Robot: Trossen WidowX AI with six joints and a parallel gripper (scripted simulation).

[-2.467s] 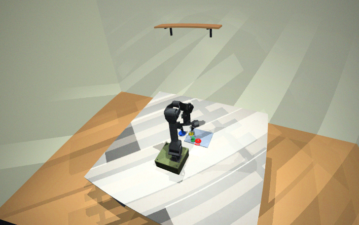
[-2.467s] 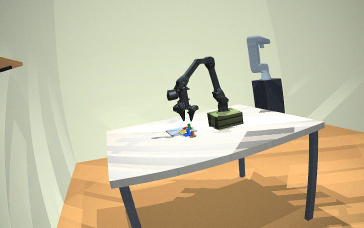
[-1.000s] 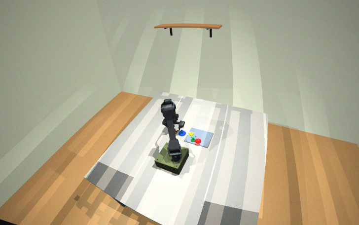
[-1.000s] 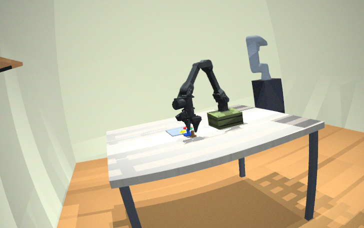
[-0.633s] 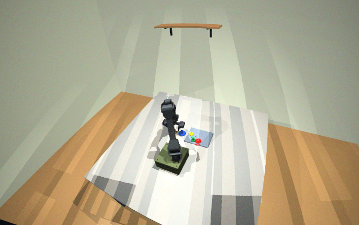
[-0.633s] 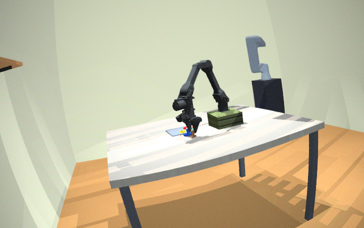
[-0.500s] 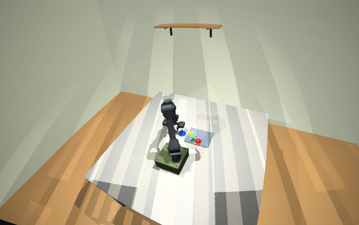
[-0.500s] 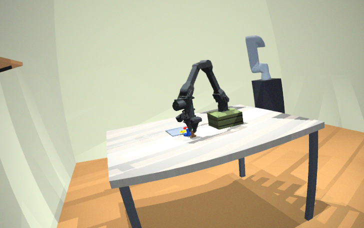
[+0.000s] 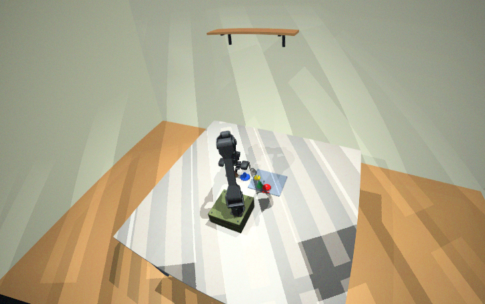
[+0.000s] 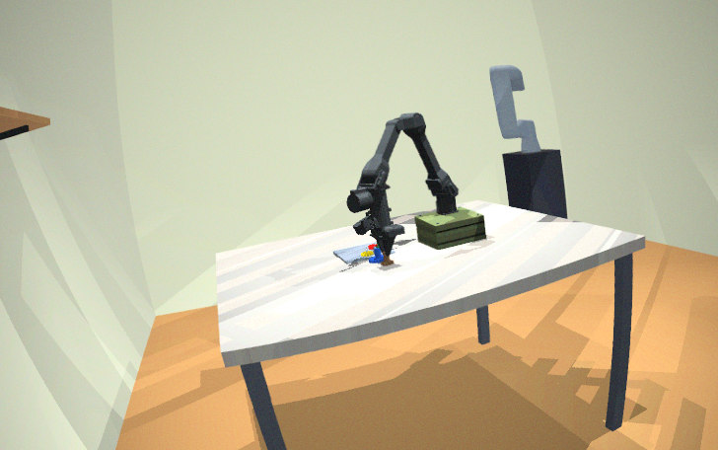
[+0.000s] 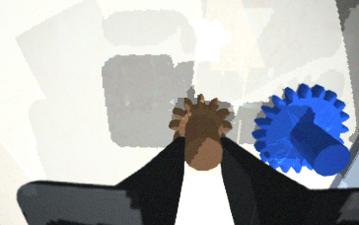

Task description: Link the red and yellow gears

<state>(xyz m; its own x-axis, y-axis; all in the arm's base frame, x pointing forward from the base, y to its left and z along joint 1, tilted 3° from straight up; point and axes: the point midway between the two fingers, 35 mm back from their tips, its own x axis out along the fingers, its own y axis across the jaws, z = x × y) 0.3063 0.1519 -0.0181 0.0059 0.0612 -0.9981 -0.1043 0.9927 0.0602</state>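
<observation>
Right now the green gear is 50 mm behind my gripper tip and 190 mm to the right of it. Also, from my gripper tip: brown gear: 10 mm below; yellow gear: 10 mm ahead, 150 mm to the right, 10 mm below; blue gear: 70 mm to the right, 10 mm below.
</observation>
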